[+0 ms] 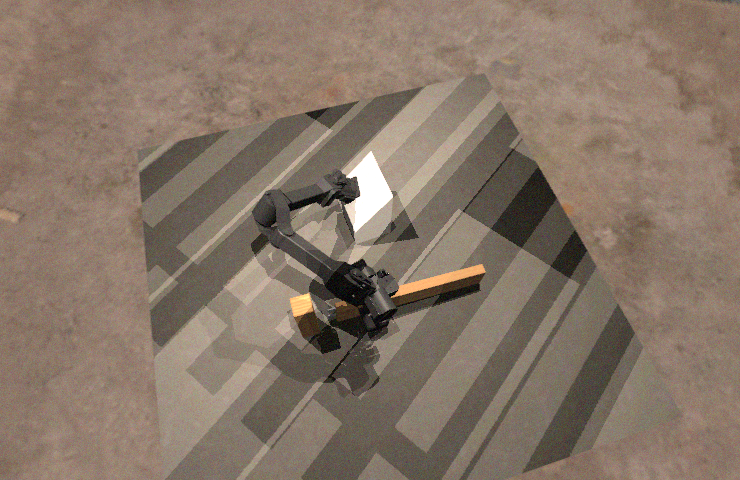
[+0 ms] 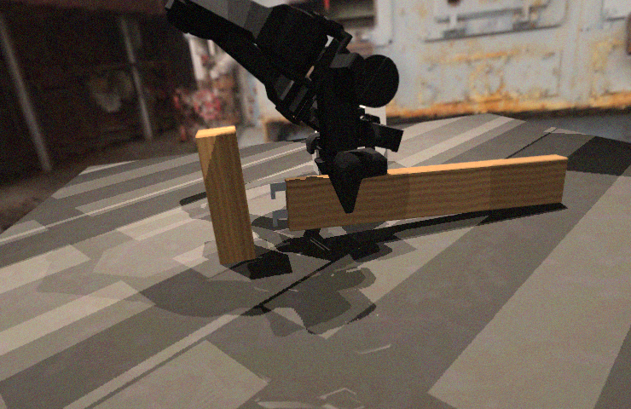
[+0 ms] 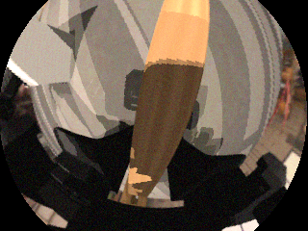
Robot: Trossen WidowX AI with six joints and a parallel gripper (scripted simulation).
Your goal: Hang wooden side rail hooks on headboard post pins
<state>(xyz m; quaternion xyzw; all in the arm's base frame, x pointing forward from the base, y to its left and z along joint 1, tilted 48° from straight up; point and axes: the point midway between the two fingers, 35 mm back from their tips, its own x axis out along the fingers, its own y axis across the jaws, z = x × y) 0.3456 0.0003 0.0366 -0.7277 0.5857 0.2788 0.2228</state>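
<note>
The headboard post lies 1 cm ahead of my gripper tip, 16 cm to the right of it and 4 cm above it.
</note>
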